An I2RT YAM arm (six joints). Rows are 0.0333 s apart.
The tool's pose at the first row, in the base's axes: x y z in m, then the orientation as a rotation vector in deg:
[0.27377 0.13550 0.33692 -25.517 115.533 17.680]
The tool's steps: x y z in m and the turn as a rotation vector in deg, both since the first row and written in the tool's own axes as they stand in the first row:
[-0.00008 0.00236 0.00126 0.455 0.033 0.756]
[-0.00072 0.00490 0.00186 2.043 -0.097 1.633]
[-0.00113 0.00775 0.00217 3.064 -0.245 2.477]
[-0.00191 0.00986 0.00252 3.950 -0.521 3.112]
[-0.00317 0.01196 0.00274 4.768 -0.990 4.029]
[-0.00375 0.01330 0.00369 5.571 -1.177 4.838]
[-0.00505 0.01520 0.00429 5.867 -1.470 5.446]
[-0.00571 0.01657 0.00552 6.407 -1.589 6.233]
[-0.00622 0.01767 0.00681 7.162 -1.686 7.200]
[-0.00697 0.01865 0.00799 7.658 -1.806 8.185]
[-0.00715 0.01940 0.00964 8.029 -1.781 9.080]
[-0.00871 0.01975 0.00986 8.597 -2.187 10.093]
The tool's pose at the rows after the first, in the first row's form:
[0.27377 0.13814 0.33647 -24.487 115.807 17.675]
[0.27341 0.14078 0.33684 -22.589 116.020 16.614]
[0.27259 0.14354 0.33714 -21.074 116.155 16.114]
[0.27228 0.14572 0.33772 -19.824 116.094 15.645]
[0.27207 0.14792 0.33880 -18.295 115.903 15.449]
[0.27249 0.14961 0.33891 -16.945 115.951 15.154]
[0.27269 0.15179 0.33984 -16.091 115.822 15.271]
[0.27335 0.15363 0.33990 -14.941 115.908 15.218]
[0.27411 0.15522 0.33978 -13.481 116.057 15.049]
[0.27494 0.15671 0.33993 -12.159 116.171 15.157]
[0.27599 0.15807 0.33935 -11.032 116.397 15.313]
[0.27668 0.15876 0.34064 -9.582 116.222 15.411]

